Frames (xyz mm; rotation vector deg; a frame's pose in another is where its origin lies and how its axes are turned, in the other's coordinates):
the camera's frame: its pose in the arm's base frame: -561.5 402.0 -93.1 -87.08 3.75 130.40
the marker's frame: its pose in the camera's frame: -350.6 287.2 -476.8 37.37 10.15 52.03
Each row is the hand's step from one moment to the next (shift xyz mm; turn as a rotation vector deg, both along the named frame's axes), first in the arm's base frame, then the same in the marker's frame.
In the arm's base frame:
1: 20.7 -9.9 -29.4 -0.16 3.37 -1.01
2: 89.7 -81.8 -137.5 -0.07 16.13 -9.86
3: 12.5 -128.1 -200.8 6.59 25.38 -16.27
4: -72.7 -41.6 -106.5 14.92 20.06 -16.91
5: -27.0 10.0 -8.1 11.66 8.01 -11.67
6: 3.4 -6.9 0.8 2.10 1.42 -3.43
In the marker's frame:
1: 11.7 -27.4 -22.4 -0.93 -2.23 2.56
2: 76.3 -109.0 -126.2 -1.66 -14.85 11.58
3: 185.1 -101.4 -111.1 -6.04 -26.99 13.69
4: 131.5 -29.7 13.9 -7.86 -28.85 4.13
5: 16.0 1.5 25.2 -3.32 -17.88 -2.38
6: 0.9 2.2 -7.4 0.26 -4.23 -0.50

